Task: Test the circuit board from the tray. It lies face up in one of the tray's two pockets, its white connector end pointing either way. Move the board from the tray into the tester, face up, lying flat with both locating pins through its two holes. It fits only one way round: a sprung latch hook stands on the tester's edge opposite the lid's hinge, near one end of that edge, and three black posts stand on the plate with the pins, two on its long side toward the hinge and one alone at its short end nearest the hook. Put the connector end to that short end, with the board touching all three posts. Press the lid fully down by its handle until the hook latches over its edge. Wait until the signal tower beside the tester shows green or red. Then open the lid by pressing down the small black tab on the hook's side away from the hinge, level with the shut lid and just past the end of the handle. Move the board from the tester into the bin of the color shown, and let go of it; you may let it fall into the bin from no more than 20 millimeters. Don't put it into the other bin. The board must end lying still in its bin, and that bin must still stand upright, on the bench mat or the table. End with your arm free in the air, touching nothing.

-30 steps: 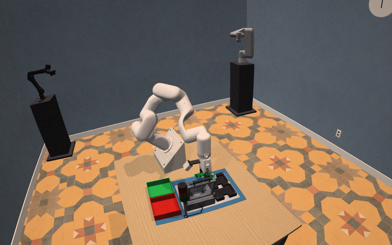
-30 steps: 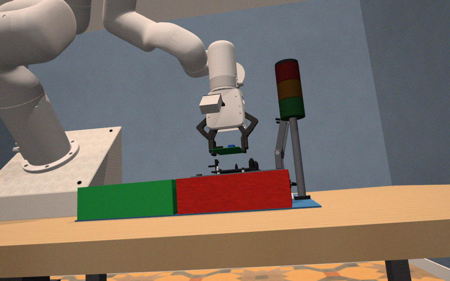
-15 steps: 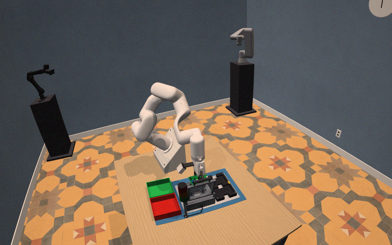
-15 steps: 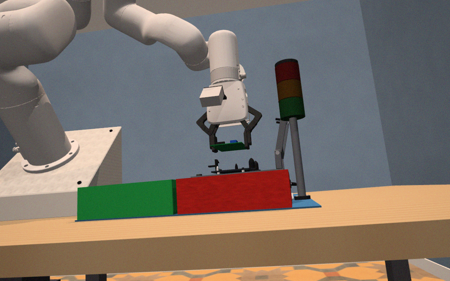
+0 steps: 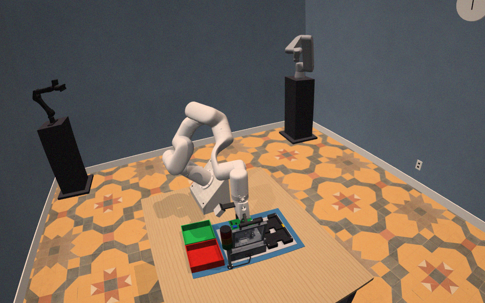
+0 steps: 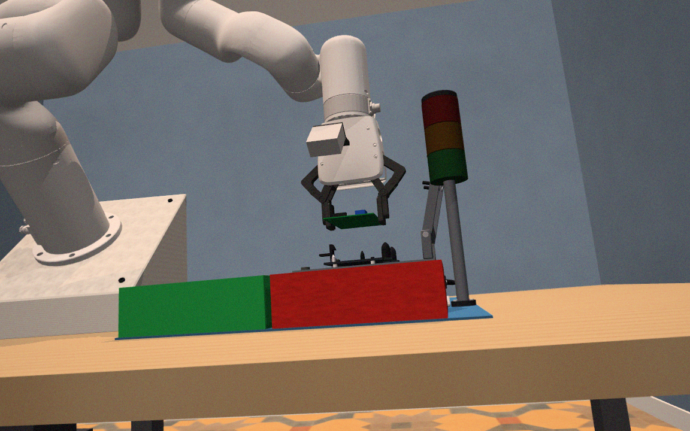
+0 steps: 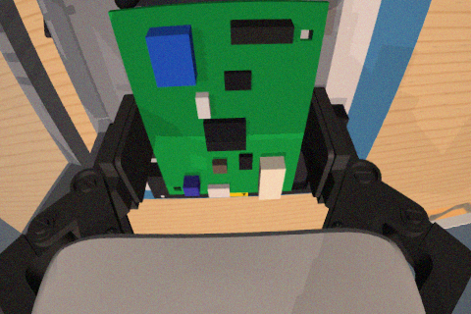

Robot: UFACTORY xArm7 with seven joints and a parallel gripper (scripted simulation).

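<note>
The tester plate is 1 cm ahead of my hand and 6 cm below it. Also, from my hand: tester lid 13 cm ahead, 1 cm to the right, 5 cm above; then black latch tab 6 cm behind, 5 cm to the left, 5 cm below; then green circuit board right at my hand.
</note>
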